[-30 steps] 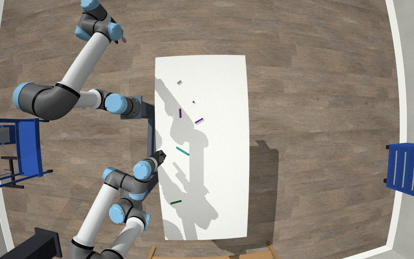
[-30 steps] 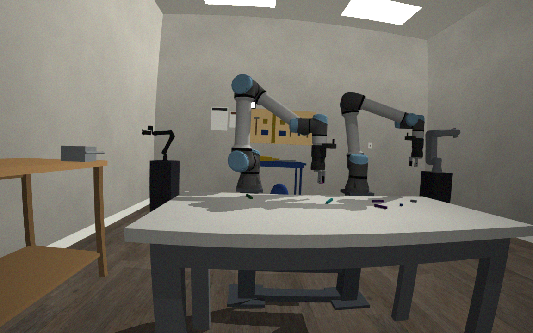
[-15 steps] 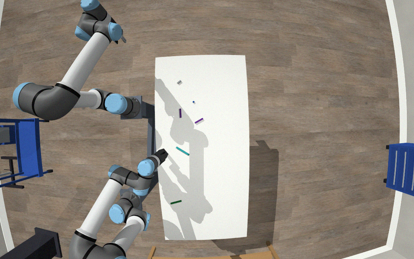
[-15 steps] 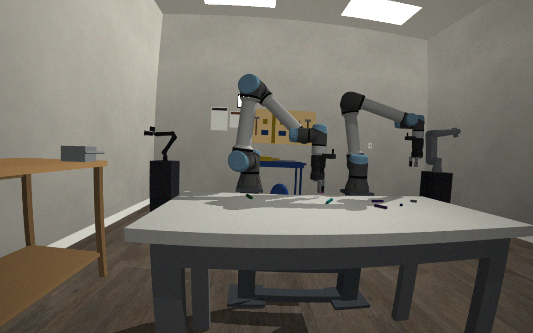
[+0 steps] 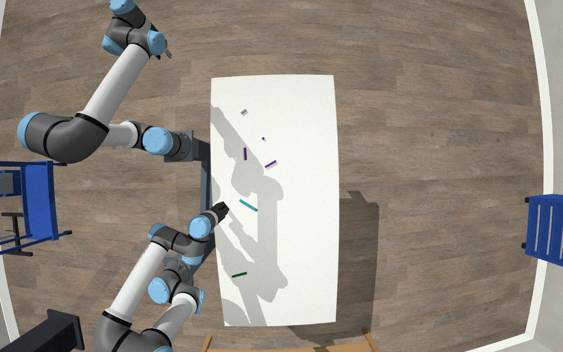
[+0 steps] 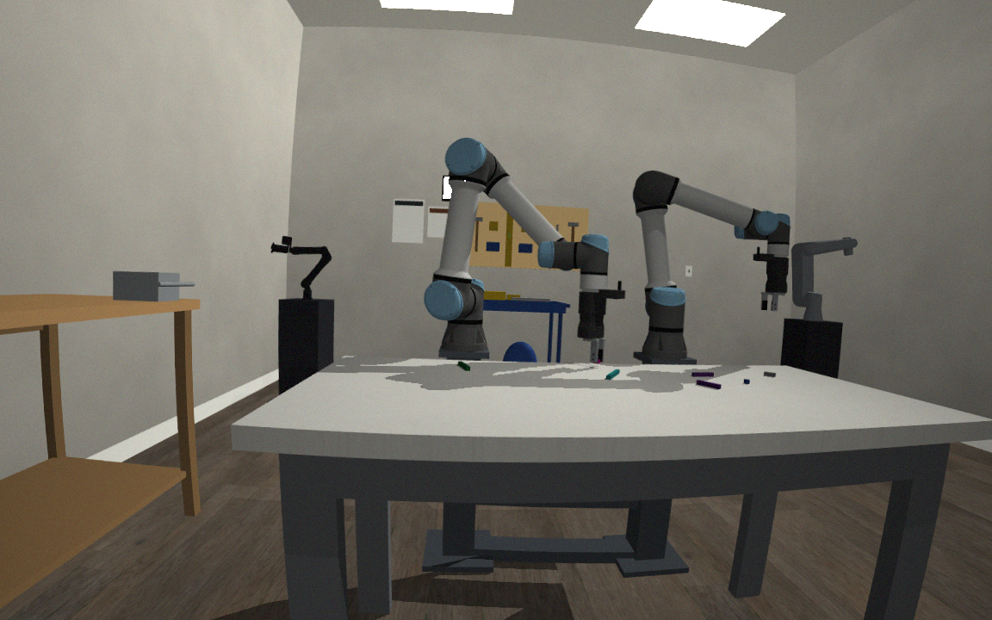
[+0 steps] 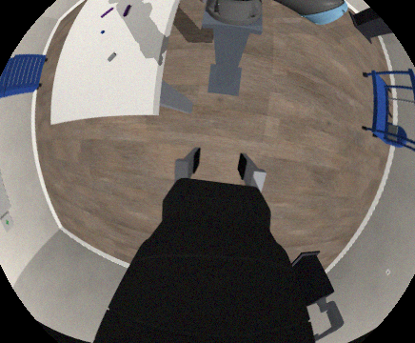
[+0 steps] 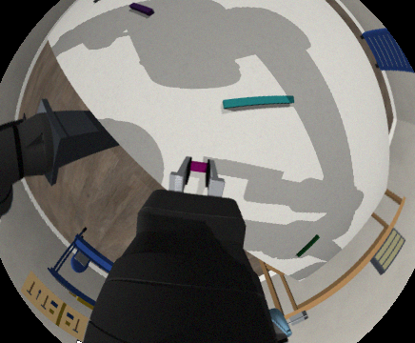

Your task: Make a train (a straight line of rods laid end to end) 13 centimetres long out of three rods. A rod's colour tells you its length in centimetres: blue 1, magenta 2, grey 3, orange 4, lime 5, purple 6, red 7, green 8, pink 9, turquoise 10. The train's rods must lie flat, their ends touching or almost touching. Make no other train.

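Note:
The magenta rod is 20 mm below my right hand. The rest, counted from my right hand: blue rod (350 mm to the left, 170 mm ahead, 30 mm below); then green rod (360 mm to the right, 80 mm ahead, 30 mm below); then turquoise rod (120 mm ahead, 30 mm below, 20 mm to the left).

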